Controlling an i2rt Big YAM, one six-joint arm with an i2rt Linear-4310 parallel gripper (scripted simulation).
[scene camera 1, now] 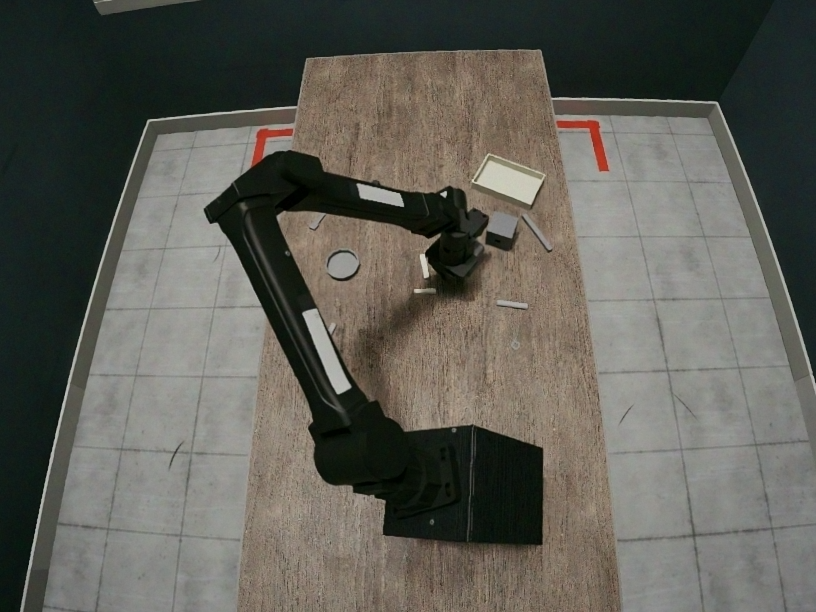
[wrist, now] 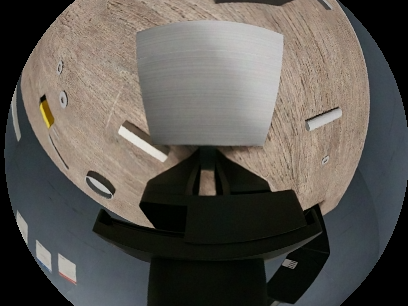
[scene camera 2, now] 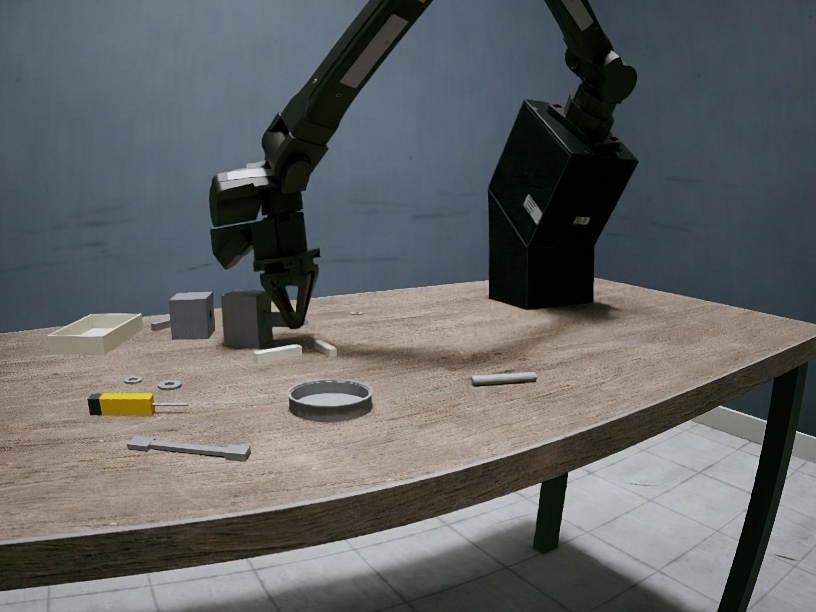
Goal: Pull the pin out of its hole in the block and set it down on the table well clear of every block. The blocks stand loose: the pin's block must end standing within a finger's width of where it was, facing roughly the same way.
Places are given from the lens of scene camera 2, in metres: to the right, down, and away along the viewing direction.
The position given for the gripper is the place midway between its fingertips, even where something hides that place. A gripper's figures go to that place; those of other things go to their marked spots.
gripper (scene camera 2: 296,327): -0.15, 0.03, 0.85
cream tray (scene camera 2: 93,342): -0.45, 0.05, 0.78
yellow tool (scene camera 2: 139,404): -0.27, 0.10, 0.56
grey block (scene camera 2: 242,309): -0.22, 0.01, 0.83
The marked spots on the cream tray and the yellow tool are 0.29 m apart.
